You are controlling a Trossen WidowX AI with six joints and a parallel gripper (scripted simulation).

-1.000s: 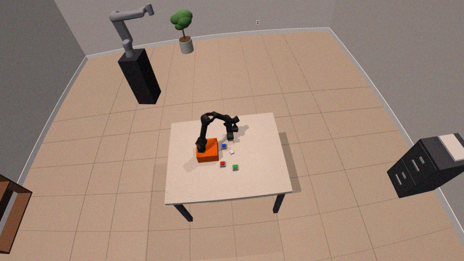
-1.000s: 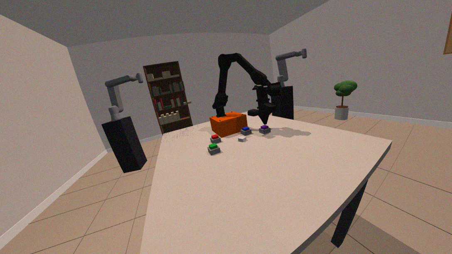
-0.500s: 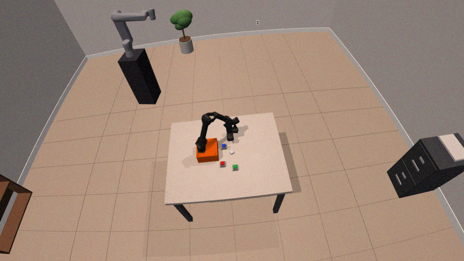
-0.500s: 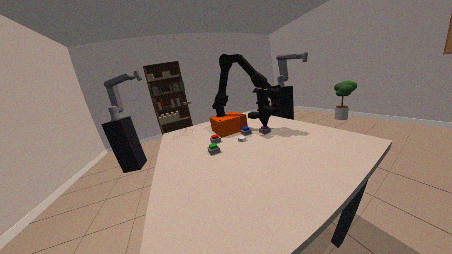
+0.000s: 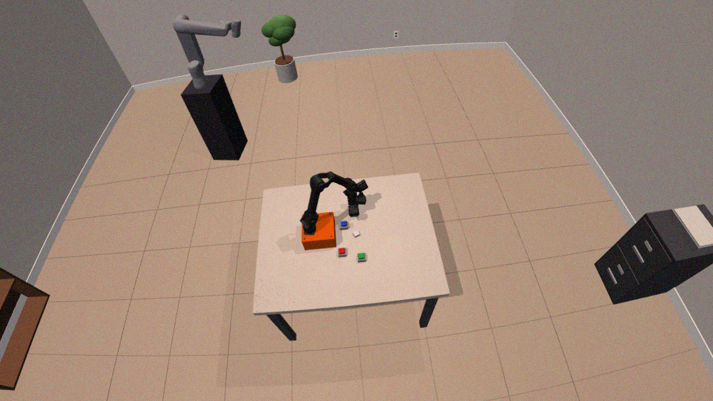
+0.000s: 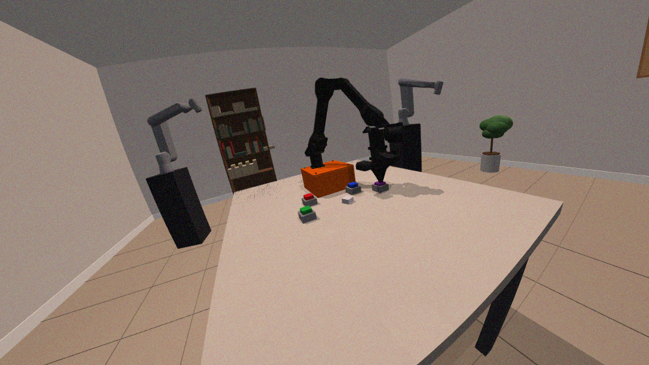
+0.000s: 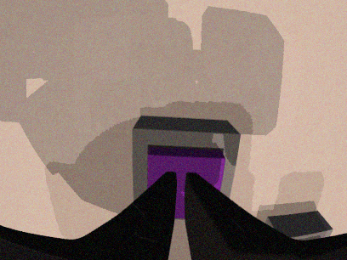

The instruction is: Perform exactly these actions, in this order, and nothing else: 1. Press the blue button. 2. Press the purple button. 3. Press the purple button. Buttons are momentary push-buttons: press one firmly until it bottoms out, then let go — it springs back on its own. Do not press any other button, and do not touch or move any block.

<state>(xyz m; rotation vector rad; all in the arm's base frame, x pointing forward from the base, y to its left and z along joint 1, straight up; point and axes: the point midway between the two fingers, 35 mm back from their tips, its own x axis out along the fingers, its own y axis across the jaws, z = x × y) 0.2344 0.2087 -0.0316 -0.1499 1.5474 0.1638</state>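
The purple button lies 10 mm below my gripper tip. Also, from my gripper tip: red button 290 mm to the right, 40 mm behind; blue button 100 mm to the right, 50 mm behind; small white block 160 mm to the right, 30 mm ahead, 20 mm below.
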